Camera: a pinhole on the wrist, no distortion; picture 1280 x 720 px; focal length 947.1 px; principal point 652.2 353.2 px. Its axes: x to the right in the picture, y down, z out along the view. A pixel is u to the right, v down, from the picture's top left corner.
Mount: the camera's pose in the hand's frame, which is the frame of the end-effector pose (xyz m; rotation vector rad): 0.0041 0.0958 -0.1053 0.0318 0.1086 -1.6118
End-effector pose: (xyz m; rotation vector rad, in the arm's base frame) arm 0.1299 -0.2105 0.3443 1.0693 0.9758 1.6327
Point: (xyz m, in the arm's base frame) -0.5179 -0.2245 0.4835
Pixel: behind the camera
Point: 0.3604 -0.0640 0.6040
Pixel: 453.0 628.4
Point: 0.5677 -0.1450 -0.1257
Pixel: outside the picture
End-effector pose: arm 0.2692 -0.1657 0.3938 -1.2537 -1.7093 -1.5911
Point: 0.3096 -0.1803 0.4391
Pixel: 933.2 431.8
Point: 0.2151 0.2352 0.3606
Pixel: 936.7 529.1
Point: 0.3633 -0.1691 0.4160
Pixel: 607.5 66.0
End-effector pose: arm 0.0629 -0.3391 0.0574 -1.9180 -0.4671 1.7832
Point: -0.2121 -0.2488 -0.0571
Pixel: 763.0 583.2
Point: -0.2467 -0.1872 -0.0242
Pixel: 884.0 568.0
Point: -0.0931 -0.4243 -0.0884
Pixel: 307.4 502.8
